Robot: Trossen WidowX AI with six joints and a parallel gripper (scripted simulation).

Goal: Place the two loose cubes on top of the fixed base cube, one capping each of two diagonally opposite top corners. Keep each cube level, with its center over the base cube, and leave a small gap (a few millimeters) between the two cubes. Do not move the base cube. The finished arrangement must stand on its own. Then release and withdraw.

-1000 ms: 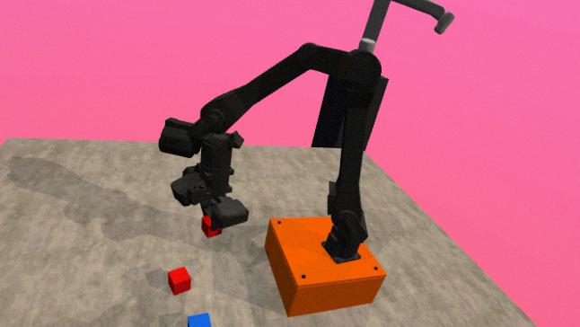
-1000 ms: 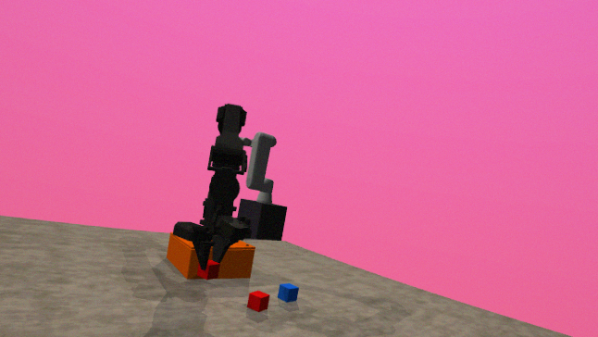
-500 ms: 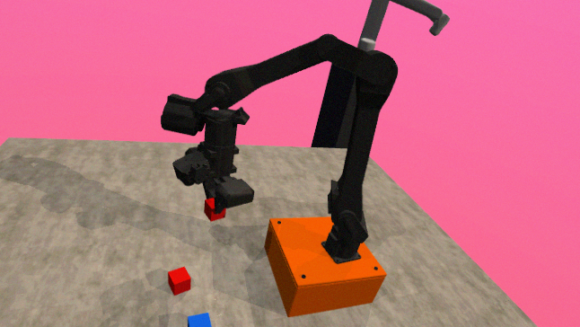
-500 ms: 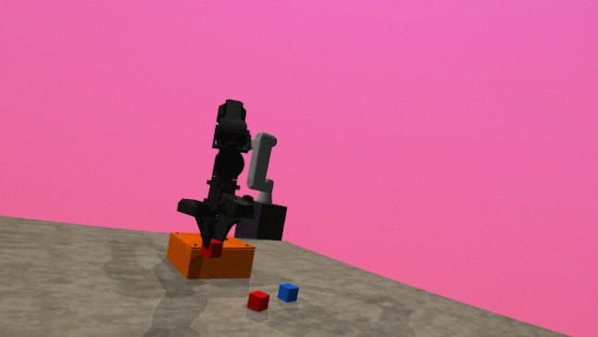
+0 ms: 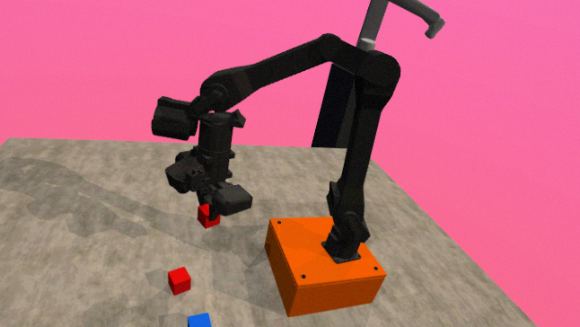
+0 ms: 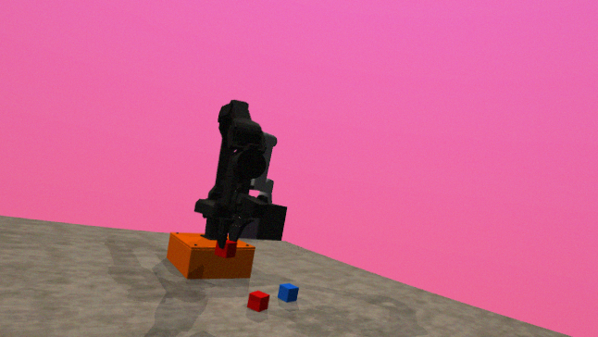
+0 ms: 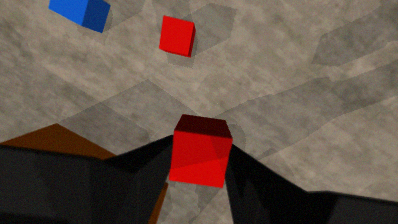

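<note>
The blue cube lies 170 mm to the left of my gripper tip, 100 mm below it and 50 mm ahead of it.
</note>
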